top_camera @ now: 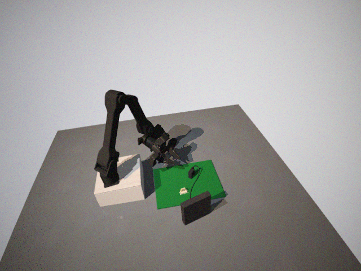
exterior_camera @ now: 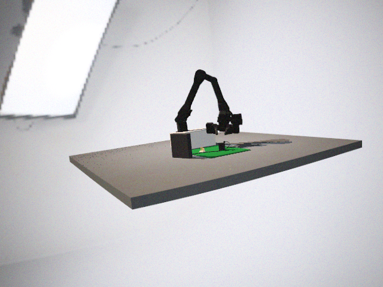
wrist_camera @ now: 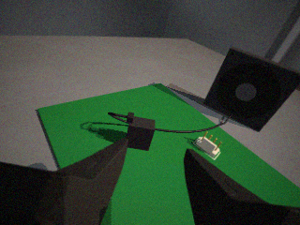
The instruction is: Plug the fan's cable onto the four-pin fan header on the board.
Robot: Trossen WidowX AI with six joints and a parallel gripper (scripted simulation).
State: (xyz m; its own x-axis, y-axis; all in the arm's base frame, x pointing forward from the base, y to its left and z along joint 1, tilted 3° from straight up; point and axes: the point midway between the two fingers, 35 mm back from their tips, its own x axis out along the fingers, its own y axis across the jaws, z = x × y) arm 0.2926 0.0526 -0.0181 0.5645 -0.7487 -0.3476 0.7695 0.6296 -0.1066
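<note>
My gripper tip is 60 mm above the black plug, 50 mm to the left of it and 50 mm short of it. The rest, counted from my gripper tip: dark fan: 250 mm to the right, 20 mm below, 10 mm behind; then green board: 90 mm below, 70 mm to the right, 20 mm ahead; then four-pin fan header: 120 mm to the right, 80 mm below, 10 mm behind.
</note>
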